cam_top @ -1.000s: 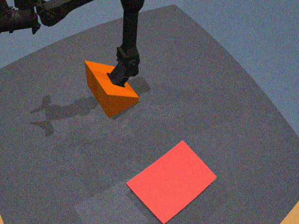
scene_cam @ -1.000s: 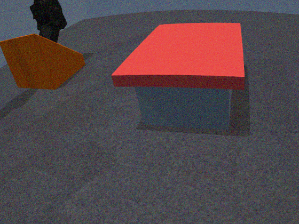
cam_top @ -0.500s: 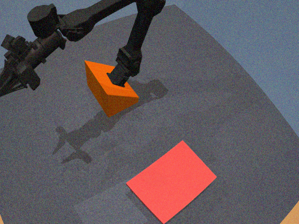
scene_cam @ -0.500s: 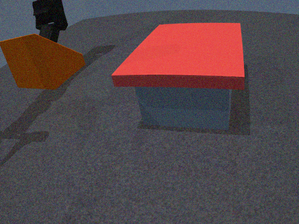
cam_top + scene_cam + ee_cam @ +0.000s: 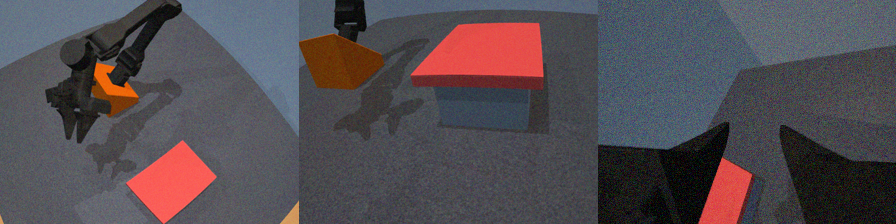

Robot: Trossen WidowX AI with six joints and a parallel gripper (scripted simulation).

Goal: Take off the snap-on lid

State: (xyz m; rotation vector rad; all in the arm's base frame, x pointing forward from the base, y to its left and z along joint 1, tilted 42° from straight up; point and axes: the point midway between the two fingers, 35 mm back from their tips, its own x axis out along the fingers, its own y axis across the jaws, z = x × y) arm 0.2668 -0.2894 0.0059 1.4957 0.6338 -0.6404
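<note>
Now: gripper tip 23 cm to the right of the red lid, 20 cm above it and 16 cm short of it. Also, from my gripper tip: pale blue storage box (24 cm below, 23 cm to the left, 16 cm ahead).
</note>
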